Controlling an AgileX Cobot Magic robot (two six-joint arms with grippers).
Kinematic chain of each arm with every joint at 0, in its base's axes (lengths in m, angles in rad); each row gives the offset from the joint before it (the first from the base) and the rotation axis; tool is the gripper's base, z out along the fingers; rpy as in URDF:
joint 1: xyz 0 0 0.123 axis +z
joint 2: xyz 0 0 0 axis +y
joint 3: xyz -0.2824 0 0.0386 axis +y
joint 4: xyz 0.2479 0 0.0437 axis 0.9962 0 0.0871
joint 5: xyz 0 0 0 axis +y
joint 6: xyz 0.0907 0 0.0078 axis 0.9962 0 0.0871
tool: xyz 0 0 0 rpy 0 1.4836 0
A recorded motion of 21 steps. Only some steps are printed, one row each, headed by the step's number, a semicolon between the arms.
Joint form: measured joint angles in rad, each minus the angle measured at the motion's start. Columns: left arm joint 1, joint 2, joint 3, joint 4, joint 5, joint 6; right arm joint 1, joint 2, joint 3, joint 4, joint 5, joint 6.
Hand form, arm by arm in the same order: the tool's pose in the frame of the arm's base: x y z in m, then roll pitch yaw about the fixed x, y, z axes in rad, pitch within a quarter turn. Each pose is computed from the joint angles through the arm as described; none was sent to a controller.
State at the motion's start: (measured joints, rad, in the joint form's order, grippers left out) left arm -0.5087 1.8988 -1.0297 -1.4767 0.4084 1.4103; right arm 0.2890 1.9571 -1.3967 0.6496 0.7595 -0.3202
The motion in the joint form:
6: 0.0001 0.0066 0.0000 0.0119 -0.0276 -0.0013; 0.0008 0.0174 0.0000 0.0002 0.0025 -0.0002
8: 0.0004 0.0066 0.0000 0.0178 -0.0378 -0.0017; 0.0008 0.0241 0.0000 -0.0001 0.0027 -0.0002
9: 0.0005 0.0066 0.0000 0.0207 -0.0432 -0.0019; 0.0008 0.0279 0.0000 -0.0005 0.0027 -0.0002
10: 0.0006 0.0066 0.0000 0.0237 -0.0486 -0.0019; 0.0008 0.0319 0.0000 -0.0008 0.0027 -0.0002
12: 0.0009 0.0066 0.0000 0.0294 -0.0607 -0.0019; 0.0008 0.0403 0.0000 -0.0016 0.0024 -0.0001
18: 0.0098 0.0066 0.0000 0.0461 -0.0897 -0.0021; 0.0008 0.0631 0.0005 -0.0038 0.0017 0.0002
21: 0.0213 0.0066 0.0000 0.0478 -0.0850 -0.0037; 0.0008 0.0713 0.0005 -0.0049 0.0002 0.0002
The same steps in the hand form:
6: 0.3142 -0.2138 0.1522 -2.7236 0.7215 2.6920; 0.3843 0.1543 0.1936 2.6436 0.3486 -3.0279
8: 0.3148 -0.2130 0.1519 -2.7383 0.7230 2.6858; 0.3847 0.1544 0.1908 2.6451 0.3419 -3.0272
9: 0.3151 -0.2126 0.1518 -2.7459 0.7239 2.6828; 0.3849 0.1545 0.1892 2.6462 0.3382 -3.0266
10: 0.3155 -0.2122 0.1516 -2.7538 0.7248 2.6793; 0.3852 0.1546 0.1875 2.6472 0.3343 -3.0261
12: 0.3162 -0.2113 0.1513 -2.7704 0.7268 2.6730; 0.3857 0.1547 0.1840 2.6495 0.3264 -3.0252
18: 0.3198 -0.2065 0.1506 -2.8132 0.7315 2.6619; 0.3869 0.1549 0.1744 2.6557 0.3042 -3.0228
21: 0.3218 -0.2031 0.1506 -2.8091 0.7302 2.6729; 0.3874 0.1549 0.1710 2.6584 0.2975 -3.0222

